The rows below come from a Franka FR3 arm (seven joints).
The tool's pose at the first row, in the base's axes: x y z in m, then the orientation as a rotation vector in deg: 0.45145 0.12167 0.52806 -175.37 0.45 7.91
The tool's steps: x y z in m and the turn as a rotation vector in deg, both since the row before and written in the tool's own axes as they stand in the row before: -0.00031 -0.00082 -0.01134 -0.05 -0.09 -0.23; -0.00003 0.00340 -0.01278 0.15 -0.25 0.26; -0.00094 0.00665 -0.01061 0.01 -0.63 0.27; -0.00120 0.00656 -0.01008 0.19 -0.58 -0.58; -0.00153 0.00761 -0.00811 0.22 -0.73 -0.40; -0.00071 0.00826 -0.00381 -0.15 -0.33 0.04; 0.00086 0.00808 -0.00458 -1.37 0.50 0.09; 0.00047 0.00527 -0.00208 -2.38 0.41 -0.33; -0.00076 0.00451 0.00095 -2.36 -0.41 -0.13; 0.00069 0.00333 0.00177 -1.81 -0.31 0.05; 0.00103 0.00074 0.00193 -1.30 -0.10 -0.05; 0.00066 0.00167 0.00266 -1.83 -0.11 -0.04; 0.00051 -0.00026 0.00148 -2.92 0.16 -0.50
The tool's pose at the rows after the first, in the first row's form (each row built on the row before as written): 0.45217 0.12161 0.53941 -175.40 0.09 8.04; 0.45329 0.11724 0.55184 -175.24 0.48 8.43; 0.45331 0.10977 0.56193 -175.19 0.86 9.41; 0.45310 0.10243 0.57153 -174.92 -0.05 10.25; 0.45249 0.09416 0.57910 -174.61 -0.69 11.32; 0.45230 0.08559 0.58223 -174.73 -0.67 11.83; 0.45379 0.07717 0.58595 -176.15 -0.65 11.15; 0.45454 0.07179 0.58763 -178.54 -1.39 10.62; 0.45374 0.06729 0.58668 178.43 1.82 -11.22; 0.45428 0.06394 0.58490 176.59 1.90 -11.56; 0.45507 0.06312 0.58289 175.29 2.09 -11.61; 0.45542 0.06126 0.58030 173.46 2.31 -11.63; 0.45572 0.06137 0.57875 170.59 3.32 -11.20
